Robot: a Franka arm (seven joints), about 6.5 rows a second.
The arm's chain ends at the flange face. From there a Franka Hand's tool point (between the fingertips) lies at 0.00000 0.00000 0.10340 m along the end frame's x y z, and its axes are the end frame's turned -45 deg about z.
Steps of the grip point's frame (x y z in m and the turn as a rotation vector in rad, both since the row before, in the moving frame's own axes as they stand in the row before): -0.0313, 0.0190, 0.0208, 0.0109, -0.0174, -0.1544; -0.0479, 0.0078, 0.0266, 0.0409, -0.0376, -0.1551; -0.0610, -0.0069, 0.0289, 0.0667, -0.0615, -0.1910; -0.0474, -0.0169, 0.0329, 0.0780, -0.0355, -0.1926; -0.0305, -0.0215, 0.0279, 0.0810, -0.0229, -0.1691; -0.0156, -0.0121, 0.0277, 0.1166, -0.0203, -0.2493; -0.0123, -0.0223, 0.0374, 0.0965, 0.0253, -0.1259; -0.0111, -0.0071, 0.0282, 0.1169, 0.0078, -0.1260; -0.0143, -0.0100, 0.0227, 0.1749, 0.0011, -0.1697; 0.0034, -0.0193, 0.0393, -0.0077, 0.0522, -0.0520
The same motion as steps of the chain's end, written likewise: -0.0067, 0.0349, 0.0208, -0.0046, -0.0200, -0.1544; -0.0226, 0.0392, 0.0268, 0.0023, -0.0555, -0.1551; -0.0387, 0.0377, 0.0293, 0.0037, -0.0907, -0.1910; -0.0369, 0.0239, 0.0333, 0.0301, -0.0803, -0.1926; -0.0289, 0.0099, 0.0283, 0.0411, -0.0735, -0.1691; -0.0088, 0.0082, 0.0284, 0.0681, -0.0968, -0.2493; -0.0187, 0.0015, 0.0379, 0.0861, -0.0503, -0.1259; -0.0044, 0.0114, 0.0289, 0.0882, -0.0771, -0.1260; -0.0035, 0.0147, 0.0243, 0.1245, -0.1229, -0.1697; -0.0155, -0.0127, 0.0394, 0.0315, 0.0424, -0.0520
